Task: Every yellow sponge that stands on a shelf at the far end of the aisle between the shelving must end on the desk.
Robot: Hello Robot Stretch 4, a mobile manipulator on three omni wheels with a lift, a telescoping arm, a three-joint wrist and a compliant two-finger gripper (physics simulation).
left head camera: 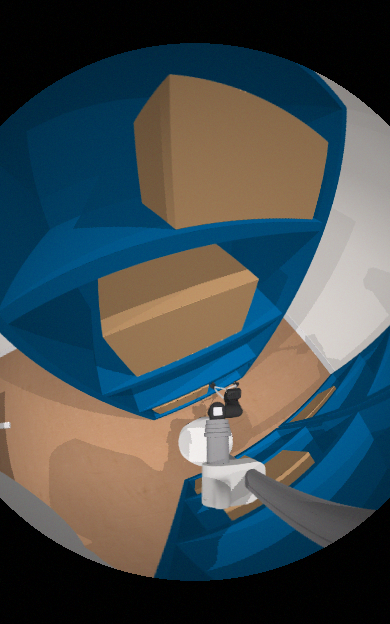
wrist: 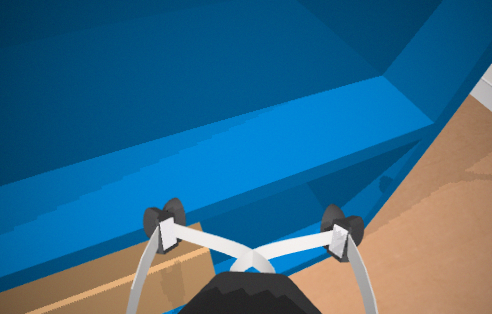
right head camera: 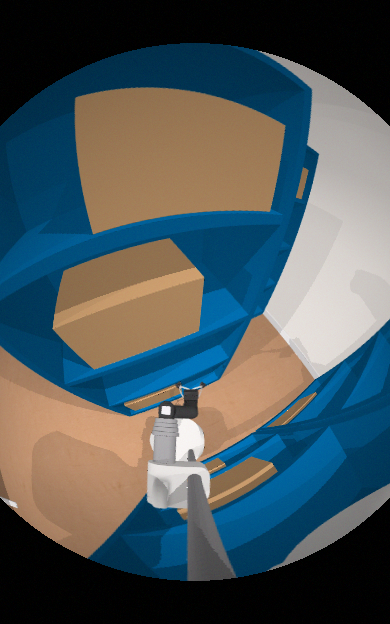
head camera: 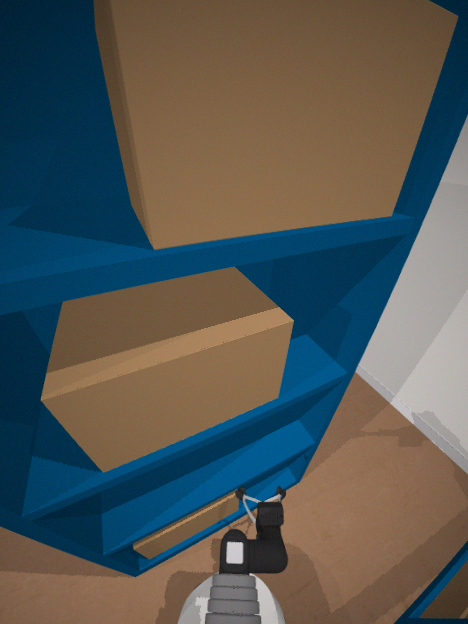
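Pixels of known places: gripper, fingertip midpoint: (left head camera: 223,382) (wrist: 252,219) (right head camera: 190,383) (head camera: 260,490); robot's base, link origin: (left head camera: 204,440) (right head camera: 178,439).
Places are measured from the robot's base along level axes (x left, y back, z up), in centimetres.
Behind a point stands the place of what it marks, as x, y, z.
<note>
No yellow sponge and no desk show in these views. My gripper (head camera: 260,492) {-8.4, -36.8, 57.0} (left head camera: 225,385) {-8.4, -36.8, 57.0} (right head camera: 190,385) {-8.4, -36.8, 57.0} (wrist: 252,219) {-8.4, -36.8, 57.0} is open, its two dark fingertips apart with nothing between them. It is close in front of the lower part of a blue shelf unit (head camera: 251,249) {-1.2, -40.0, 140.9} (left head camera: 200,235) {6.6, -36.0, 141.0} (right head camera: 175,225) {-4.2, -41.5, 140.4} (wrist: 300,135) {-14.0, -52.4, 50.6}. In the wrist view a bare stretch of blue shelf lies beyond the fingertips, and the left fingertip overlaps the end of a low brown box (head camera: 188,524) {19.1, -31.8, 27.2} (left head camera: 182,398) {17.1, -32.9, 28.4} (right head camera: 150,399) {20.9, -30.9, 23.3} (wrist: 115,295) {13.2, -34.9, 28.2} on the bottom shelf.
A large brown box (head camera: 282,126) {-4.4, -43.9, 154.7} (left head camera: 245,160) {-1.2, -42.3, 154.3} (right head camera: 180,160) {-4.8, -44.2, 153.3} stands on an upper shelf, another brown box (head camera: 186,403) {10.5, -36.3, 109.8} (left head camera: 185,335) {10.5, -36.3, 110.3} (right head camera: 135,320) {8.1, -37.5, 114.8} below it. More blue shelving (left head camera: 350,440) {-53.5, 8.5, 96.3} (right head camera: 320,465) {-55.3, 12.9, 96.3} with brown boxes stands at the lower right. A pale wall (head camera: 433,302) {-111.7, -121.1, 81.9} rises beyond the brown floor (head camera: 387,453) {-96.0, -74.7, -2.7}.
</note>
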